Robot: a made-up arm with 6 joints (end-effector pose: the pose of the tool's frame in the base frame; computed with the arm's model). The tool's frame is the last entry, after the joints.
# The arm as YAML. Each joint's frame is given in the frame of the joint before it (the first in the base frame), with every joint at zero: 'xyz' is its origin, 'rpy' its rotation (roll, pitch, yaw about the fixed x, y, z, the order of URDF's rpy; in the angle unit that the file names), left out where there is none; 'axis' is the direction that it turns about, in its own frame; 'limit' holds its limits. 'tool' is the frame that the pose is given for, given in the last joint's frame.
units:
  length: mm
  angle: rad
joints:
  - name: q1
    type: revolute
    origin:
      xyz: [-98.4, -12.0, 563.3]
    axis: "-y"
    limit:
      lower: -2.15
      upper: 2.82
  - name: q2
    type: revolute
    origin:
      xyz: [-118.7, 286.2, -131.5]
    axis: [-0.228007, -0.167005, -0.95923]
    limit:
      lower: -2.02
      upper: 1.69
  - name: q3
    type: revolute
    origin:
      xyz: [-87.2, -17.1, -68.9]
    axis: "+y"
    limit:
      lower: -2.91
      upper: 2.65
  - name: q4
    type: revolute
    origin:
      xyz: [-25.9, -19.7, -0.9]
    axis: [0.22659, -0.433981, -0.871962]
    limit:
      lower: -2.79
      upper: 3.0
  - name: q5
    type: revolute
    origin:
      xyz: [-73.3, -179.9, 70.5]
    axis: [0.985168, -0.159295, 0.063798]
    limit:
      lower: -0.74
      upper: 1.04
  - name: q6
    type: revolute
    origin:
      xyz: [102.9, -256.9, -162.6]
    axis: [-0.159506, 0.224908, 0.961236]
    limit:
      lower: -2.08
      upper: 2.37
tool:
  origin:
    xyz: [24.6, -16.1, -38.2]
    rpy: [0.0, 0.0, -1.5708]
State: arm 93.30 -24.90 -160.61 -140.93 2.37 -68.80
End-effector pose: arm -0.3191 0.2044 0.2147 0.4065 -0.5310 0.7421 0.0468
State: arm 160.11 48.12 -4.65 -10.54 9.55 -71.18
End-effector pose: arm 0.4174 -0.0862 0.6901 0.1552 -0.9817 -0.0978 -0.0509
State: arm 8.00 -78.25 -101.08 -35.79 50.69 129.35
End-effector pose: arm 0.0350 0.3510 0.4339 0.2111 0.2174 -0.6979 0.6489
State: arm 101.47 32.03 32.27 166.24 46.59 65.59
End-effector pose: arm 0.4545 0.2559 0.2950 0.5983 -0.5883 0.2976 0.4554
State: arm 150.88 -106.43 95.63 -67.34 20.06 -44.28
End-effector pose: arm 0.1359 0.0242 1.0843 0.1826 -0.5027 -0.4273 -0.7289
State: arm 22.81 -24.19 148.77 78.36 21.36 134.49
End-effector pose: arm -0.2705 0.0009 0.6476 0.6432 -0.4253 0.6335 0.0639
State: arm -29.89 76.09 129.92 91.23 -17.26 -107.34
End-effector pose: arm -0.2061 0.4845 0.9421 0.5145 0.6664 0.5388 0.0297
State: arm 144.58 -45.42 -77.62 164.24 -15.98 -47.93
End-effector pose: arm 0.1333 0.6883 0.7808 0.4269 0.4184 0.7856 0.1599
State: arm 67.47 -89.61 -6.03 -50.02 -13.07 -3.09
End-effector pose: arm 0.3095 0.5166 0.6218 0.7586 -0.1893 -0.5622 0.2694
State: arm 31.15 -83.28 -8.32 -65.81 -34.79 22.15
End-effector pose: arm 0.1705 0.5827 0.4769 0.6575 -0.2107 -0.5197 0.5032
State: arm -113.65 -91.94 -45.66 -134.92 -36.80 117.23
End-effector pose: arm 0.0102 0.6059 0.8215 0.3210 0.2333 -0.6120 0.6841
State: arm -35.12 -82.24 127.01 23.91 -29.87 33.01
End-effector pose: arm 0.0929 0.1636 0.1437 0.3278 -0.7124 0.1865 0.5919
